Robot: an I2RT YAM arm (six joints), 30 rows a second.
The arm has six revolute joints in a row. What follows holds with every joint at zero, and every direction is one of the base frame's.
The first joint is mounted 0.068 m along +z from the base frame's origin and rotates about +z.
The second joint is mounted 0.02 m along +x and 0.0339 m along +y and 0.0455 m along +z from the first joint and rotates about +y.
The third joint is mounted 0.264 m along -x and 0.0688 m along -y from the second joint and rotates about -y.
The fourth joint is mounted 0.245 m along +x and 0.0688 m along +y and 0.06 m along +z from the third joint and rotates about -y.
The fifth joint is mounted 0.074 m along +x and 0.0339 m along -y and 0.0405 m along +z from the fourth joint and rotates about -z.
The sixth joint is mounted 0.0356 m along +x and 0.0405 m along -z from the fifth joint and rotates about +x.
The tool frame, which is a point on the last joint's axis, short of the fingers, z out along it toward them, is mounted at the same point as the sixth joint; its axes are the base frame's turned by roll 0, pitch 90 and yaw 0 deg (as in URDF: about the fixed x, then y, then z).
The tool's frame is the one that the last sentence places.
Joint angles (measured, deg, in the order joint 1, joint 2, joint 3, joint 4, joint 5, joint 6), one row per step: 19.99 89.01 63.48 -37.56 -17.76 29.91; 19.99 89.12 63.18 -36.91 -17.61 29.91; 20.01 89.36 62.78 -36.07 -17.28 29.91; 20.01 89.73 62.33 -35.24 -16.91 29.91; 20.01 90.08 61.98 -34.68 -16.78 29.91; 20.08 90.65 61.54 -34.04 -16.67 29.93; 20.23 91.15 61.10 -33.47 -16.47 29.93; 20.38 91.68 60.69 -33.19 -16.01 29.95; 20.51 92.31 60.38 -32.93 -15.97 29.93; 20.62 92.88 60.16 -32.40 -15.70 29.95; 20.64 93.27 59.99 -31.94 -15.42 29.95; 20.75 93.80 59.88 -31.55 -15.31 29.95; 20.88 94.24 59.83 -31.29 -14.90 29.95; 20.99 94.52 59.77 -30.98 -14.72 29.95; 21.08 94.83 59.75 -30.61 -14.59 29.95; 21.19 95.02 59.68 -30.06 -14.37 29.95; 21.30 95.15 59.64 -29.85 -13.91 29.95; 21.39 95.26 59.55 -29.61 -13.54 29.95; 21.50 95.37 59.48 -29.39 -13.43 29.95; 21.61 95.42 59.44 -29.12 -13.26 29.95
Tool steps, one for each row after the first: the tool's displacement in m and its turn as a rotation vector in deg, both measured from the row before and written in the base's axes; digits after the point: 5 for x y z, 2 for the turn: 0.00055 0.00010 -0.00158 -0.04 -0.27 -0.07; 0.00083 0.00021 -0.00262 -0.21 -0.29 -0.13; 0.00095 0.00011 -0.00355 -0.31 -0.12 -0.17; 0.00063 0.00015 -0.00313 -0.16 0.09 -0.06; 0.00070 0.00060 -0.00465 -0.21 0.32 0.00; 0.00026 0.00085 -0.00436 -0.30 0.29 0.06; -0.00006 0.00057 -0.00464 -0.61 0.48 -0.07; 0.00019 0.00081 -0.00460 -0.28 0.62 0.13; 0.00085 0.00079 -0.00366 -0.31 0.17 -0.02; 0.00079 0.00024 -0.00255 -0.27 0.00 -0.10; 0.00078 0.00088 -0.00301 -0.18 0.20 0.06; 0.00065 0.00076 -0.00240 -0.43 0.08 -0.04; 0.00047 0.00072 -0.00155 -0.16 -0.03 0.04; 0.00075 0.00074 -0.00146 -0.10 -0.08 0.04; 0.00071 0.00080 -0.00094 -0.08 -0.34 0.02; 0.00025 0.00047 -0.00078 -0.38 -0.19 -0.08; 0.00013 0.00036 -0.00088 -0.30 -0.16 -0.06; 0.00005 0.00061 -0.00076 -0.08 -0.07 0.06; 0.00017 0.00062 -0.00027 -0.08 -0.22 0.04
